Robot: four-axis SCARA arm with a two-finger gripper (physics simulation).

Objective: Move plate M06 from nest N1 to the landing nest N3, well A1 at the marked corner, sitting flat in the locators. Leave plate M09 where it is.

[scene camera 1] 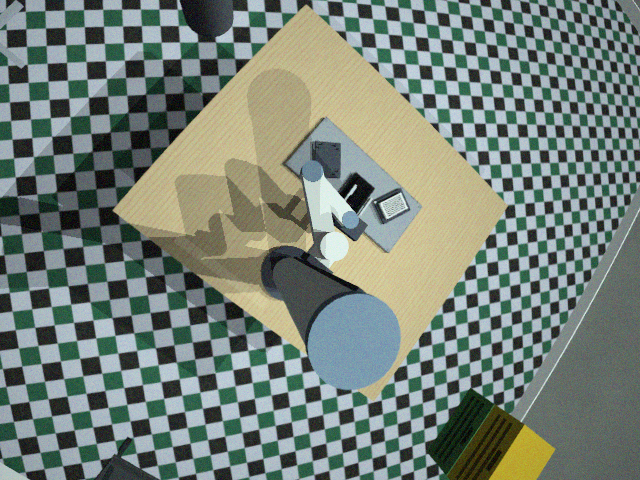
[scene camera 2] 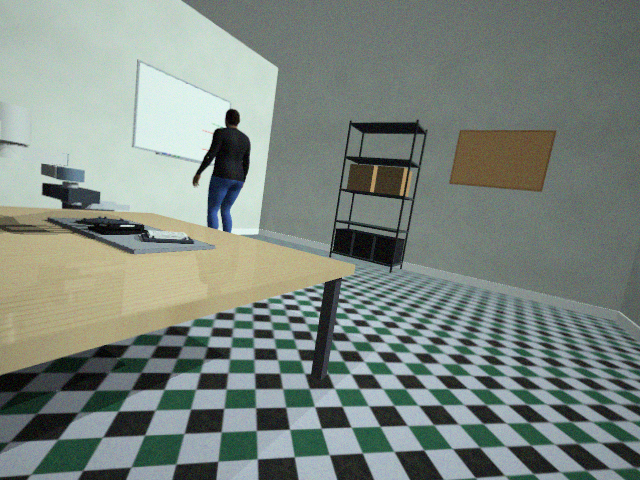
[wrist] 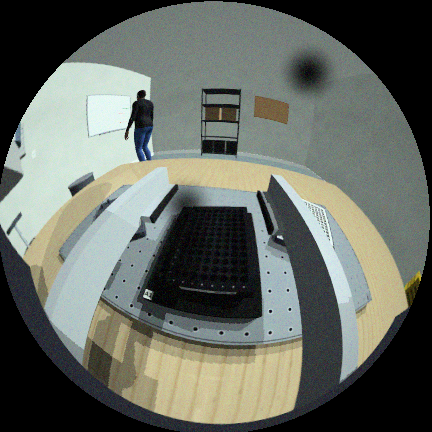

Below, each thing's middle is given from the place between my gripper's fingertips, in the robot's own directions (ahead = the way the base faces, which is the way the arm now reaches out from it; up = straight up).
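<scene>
From my hand, I find the black well plate (wrist: 213, 257) 80 mm below. The dark nest (wrist: 251, 307), counted from my hand as well, is 90 mm below.
</scene>
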